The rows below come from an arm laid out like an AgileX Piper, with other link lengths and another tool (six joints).
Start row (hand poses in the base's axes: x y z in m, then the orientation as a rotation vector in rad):
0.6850, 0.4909, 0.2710, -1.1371, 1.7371, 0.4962
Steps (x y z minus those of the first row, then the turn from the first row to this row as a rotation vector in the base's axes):
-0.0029, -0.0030, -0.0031, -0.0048, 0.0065, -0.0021
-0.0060, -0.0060, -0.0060, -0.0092, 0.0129, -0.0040
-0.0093, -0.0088, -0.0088, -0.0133, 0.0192, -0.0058
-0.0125, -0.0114, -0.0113, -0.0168, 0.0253, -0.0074
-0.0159, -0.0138, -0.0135, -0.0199, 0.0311, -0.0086
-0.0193, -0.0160, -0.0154, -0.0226, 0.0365, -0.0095
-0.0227, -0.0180, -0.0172, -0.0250, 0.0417, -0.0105
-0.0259, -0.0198, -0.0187, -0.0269, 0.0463, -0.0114
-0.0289, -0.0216, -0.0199, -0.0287, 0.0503, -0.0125
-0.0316, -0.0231, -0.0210, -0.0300, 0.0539, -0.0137
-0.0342, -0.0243, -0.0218, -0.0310, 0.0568, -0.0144
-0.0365, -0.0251, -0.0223, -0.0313, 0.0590, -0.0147
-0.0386, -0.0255, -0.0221, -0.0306, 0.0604, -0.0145
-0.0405, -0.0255, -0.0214, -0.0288, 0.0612, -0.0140
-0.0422, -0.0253, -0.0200, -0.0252, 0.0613, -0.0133
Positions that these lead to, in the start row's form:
0.6821, 0.4879, 0.2679, -1.1381, 1.7458, 0.4952
0.6790, 0.4849, 0.2650, -1.1390, 1.7541, 0.4946
0.6757, 0.4821, 0.2622, -1.1398, 1.7622, 0.4942
0.6725, 0.4795, 0.2597, -1.1403, 1.7697, 0.4943
0.6691, 0.4771, 0.2575, -1.1409, 1.7766, 0.4947
0.6657, 0.4749, 0.2556, -1.1416, 1.7829, 0.4954
0.6623, 0.4729, 0.2538, -1.1420, 1.7889, 0.4962
0.6591, 0.4711, 0.2523, -1.1421, 1.7941, 0.4971
0.6561, 0.4693, 0.2511, -1.1420, 1.7989, 0.4975
0.6534, 0.4678, 0.2500, -1.1415, 1.8031, 0.4980
0.6508, 0.4666, 0.2492, -1.1414, 1.8064, 0.4986
0.6485, 0.4658, 0.2487, -1.1411, 1.8086, 0.4996
0.6464, 0.4654, 0.2489, -1.1407, 1.8094, 0.5012
0.6445, 0.4654, 0.2496, -1.1398, 1.8090, 0.5035
0.6428, 0.4656, 0.2510, -1.1379, 1.8072, 0.5070

